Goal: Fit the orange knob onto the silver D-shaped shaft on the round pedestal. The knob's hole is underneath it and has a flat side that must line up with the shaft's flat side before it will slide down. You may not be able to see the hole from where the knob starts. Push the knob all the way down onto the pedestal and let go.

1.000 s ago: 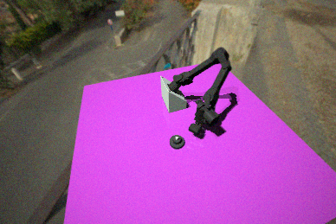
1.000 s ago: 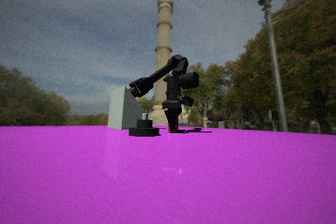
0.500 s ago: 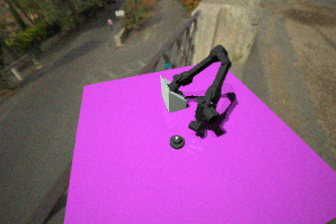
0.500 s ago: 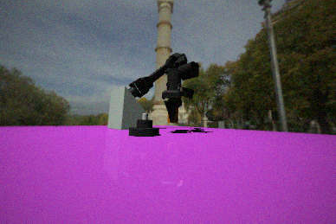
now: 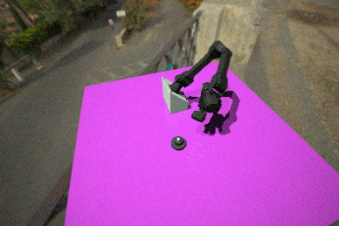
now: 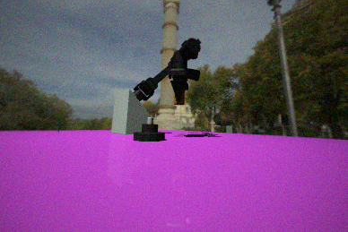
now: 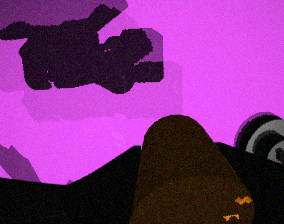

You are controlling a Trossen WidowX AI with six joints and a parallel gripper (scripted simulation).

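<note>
Now: gripper tip 4 cm below the orange knob. From my gripper tip the other things lie so: pedestal: 5 cm ahead, 15 cm to the right, 10 cm below.
</note>
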